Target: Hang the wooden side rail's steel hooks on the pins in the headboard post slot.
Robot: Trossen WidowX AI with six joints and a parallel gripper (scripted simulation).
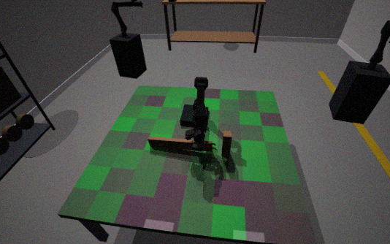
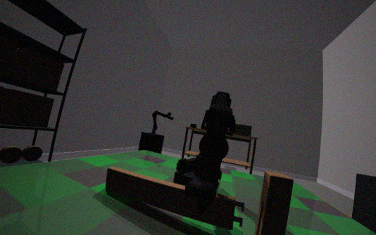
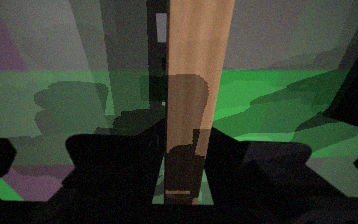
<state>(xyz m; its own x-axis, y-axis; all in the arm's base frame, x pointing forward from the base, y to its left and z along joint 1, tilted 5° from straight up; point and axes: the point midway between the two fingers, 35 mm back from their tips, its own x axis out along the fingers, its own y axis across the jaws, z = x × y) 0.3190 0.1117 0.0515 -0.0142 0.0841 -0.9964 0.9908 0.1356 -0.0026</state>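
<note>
My gripper tip is now 3 cm past the headboard post, 16 cm to the right of it and 5 cm below it.
</note>
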